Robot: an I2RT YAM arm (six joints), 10 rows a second.
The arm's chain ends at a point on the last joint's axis. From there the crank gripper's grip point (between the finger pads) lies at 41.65 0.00 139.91 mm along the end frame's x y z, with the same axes.
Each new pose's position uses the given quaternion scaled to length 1; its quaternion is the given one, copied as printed.
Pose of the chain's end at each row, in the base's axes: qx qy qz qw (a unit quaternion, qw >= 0); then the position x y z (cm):
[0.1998, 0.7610, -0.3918, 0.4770, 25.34, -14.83, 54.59]
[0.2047, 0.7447, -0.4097, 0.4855, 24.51, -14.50, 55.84]
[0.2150, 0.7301, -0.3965, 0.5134, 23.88, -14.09, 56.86]
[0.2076, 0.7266, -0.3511, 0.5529, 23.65, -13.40, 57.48]
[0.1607, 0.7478, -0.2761, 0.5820, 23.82, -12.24, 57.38]
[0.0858, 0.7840, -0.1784, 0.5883, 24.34, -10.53, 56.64]
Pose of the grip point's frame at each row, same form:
[0.1998, 0.7610, -0.3918, 0.4770, 31.37, -26.13, 47.58]
[0.2047, 0.7447, -0.4097, 0.4855, 30.43, -26.20, 49.43]
[0.2150, 0.7301, -0.3965, 0.5134, 30.40, -25.67, 50.81]
[0.2076, 0.7266, -0.3511, 0.5529, 31.59, -24.11, 51.54]
[0.1607, 0.7478, -0.2761, 0.5820, 33.63, -20.97, 51.01]
[0.0858, 0.7840, -0.1784, 0.5883, 35.60, -16.17, 49.25]

